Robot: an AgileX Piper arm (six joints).
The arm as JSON. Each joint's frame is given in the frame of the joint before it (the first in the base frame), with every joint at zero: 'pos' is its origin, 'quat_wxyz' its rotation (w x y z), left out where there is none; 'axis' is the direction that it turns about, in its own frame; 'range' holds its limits. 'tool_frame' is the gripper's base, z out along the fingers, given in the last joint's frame.
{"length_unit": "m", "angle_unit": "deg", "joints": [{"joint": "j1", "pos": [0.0, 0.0, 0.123], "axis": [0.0, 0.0, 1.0], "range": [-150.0, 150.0]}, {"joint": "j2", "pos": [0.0, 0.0, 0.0], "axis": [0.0, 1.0, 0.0], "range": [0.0, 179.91]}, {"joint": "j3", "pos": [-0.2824, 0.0, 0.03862], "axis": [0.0, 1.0, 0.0], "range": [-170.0, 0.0]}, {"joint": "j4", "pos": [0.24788, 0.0, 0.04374], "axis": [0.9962, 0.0, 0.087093], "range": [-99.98, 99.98]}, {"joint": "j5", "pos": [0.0, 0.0, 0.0], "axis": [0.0, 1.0, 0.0], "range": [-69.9, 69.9]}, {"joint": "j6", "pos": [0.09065, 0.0, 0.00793], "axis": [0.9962, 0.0, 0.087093], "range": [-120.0, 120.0]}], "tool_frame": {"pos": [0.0, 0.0, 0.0], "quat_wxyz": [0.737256, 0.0, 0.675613, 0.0]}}
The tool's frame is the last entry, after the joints.
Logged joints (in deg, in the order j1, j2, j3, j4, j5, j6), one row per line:
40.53, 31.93, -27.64, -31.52, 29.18, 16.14
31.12, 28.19, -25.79, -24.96, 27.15, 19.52
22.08, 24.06, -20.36, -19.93, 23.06, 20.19
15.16, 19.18, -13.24, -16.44, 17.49, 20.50
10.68, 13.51, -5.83, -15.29, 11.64, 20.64
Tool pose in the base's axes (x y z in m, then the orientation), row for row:
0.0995, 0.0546, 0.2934, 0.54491, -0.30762, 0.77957, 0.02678
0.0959, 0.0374, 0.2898, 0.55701, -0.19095, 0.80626, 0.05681
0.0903, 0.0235, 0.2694, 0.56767, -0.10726, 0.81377, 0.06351
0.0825, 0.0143, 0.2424, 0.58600, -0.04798, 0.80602, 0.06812
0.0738, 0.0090, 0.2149, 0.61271, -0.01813, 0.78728, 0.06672
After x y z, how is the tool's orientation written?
As a quaternion, w x y z.
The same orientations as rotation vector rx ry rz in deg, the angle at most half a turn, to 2 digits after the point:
-41.81, 105.95, 3.64
-25.82, 109.02, 7.68
-14.44, 109.55, 8.55
-6.41, 107.68, 9.10
-2.40, 104.03, 8.82

